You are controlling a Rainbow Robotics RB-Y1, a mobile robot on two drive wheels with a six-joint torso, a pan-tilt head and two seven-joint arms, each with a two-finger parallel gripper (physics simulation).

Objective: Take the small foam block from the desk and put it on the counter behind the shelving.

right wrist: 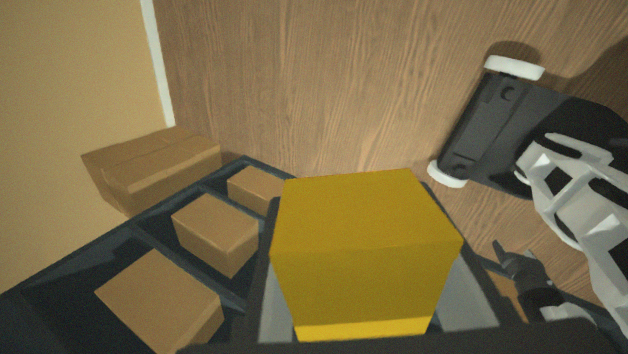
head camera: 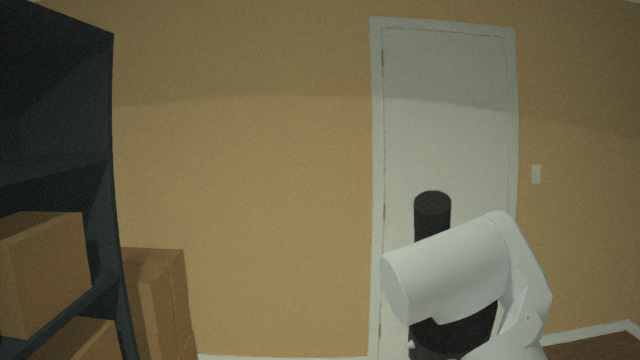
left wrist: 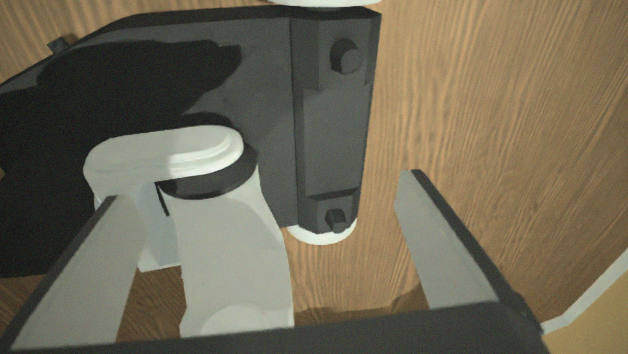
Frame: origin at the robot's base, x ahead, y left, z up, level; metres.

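Seen in the pictures: left gripper, between the fingertips: (right wrist: 510, 246) (left wrist: 269, 200); right gripper, between the fingertips: (right wrist: 347, 201).
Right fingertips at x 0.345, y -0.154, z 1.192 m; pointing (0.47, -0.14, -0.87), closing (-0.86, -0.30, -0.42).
Note:
A point is followed by its place in that frame.
The small foam block (right wrist: 360, 287) {y -0.152, x 0.326, z 1.231 m} is a yellow block, held in the right wrist view between the fingers of my right gripper (right wrist: 347, 201) {y -0.154, x 0.344, z 1.192 m}, which is shut on it. No surface touches its visible faces apart from the fingers. My left gripper (left wrist: 269, 200) {y 0.232, x -0.164, z 0.578 m} is open and empty; it also shows small at the lower right of the right wrist view. The dark shelving (head camera: 85, 125) {y 0.896, x 1.420, z 1.553 m} (right wrist: 190, 270) {y 0.784, x 0.939, z 0.983 m} stands at the left edge of the head view and at the lower left of the right wrist view. The desk and the counter do not show in the current views.
Cardboard boxes (head camera: 50, 280) (right wrist: 215, 227) sit on the shelving. A larger carton (head camera: 160, 300) {y 0.798, x 1.855, z 0.685 m} (right wrist: 165, 160) {y 0.804, x 1.860, z 0.463 m} stands beside it near the wall. A white door (head camera: 445, 125) {y -0.689, x 2.383, z 1.498 m} is at the right of the head view. My wheeled base (left wrist: 330, 145) {y 0.000, x -0.009, z 0.191 m} (right wrist: 480, 130) {y -0.011, x 0.005, z 0.192 m} stands on the wood floor.

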